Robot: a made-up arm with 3 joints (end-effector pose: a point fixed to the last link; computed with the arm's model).
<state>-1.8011 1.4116 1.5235</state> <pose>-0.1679 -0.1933 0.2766 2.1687 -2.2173 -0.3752</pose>
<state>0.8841 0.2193 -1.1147</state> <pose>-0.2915 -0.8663 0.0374 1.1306 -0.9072 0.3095</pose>
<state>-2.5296 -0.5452 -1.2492</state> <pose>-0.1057 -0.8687 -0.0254 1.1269 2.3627 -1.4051</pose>
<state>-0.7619 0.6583 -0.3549</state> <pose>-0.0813 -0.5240 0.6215 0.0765 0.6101 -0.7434</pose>
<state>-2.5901 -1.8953 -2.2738</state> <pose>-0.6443 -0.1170 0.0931 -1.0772 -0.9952 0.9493</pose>
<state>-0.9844 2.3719 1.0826</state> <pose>-0.0245 -0.2384 0.1689 -1.6544 1.7364 -1.8447</pose>
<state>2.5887 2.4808 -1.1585</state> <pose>0.2888 0.2804 -0.1576 -2.0266 1.0070 0.1131</pose>
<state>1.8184 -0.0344 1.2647</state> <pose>0.1250 -0.2333 0.0435 -0.9095 -1.5626 -1.1131</pose>
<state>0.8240 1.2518 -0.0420</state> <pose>-0.4317 -0.2823 0.0914 0.5492 -0.7372 -1.1634</pose>
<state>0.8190 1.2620 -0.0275</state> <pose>-0.4278 -0.2779 0.0964 0.5381 -0.7222 -1.1785</pose>
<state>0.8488 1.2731 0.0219</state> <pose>-0.4104 -0.2696 0.0935 0.5202 -0.7146 -1.1982</pose>
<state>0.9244 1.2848 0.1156</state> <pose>-0.3748 -0.2572 0.0816 0.4960 -0.7164 -1.2239</pose>
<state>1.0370 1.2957 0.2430</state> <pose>-0.3233 -0.2430 0.0660 0.4700 -0.7256 -1.2542</pose>
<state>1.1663 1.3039 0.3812</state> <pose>-0.2642 -0.2300 0.0534 0.4482 -0.7394 -1.2851</pose>
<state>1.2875 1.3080 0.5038</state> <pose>-0.2096 -0.2202 0.0471 0.4343 -0.7558 -1.3113</pose>
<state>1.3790 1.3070 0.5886</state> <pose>-0.1705 -0.2145 0.0451 0.4289 -0.7741 -1.3272</pose>
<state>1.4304 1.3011 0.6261</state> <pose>-0.1519 -0.2124 0.0435 0.4306 -0.7941 -1.3301</pose>
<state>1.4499 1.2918 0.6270</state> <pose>-0.1491 -0.2130 0.0402 0.4365 -0.8152 -1.3227</pose>
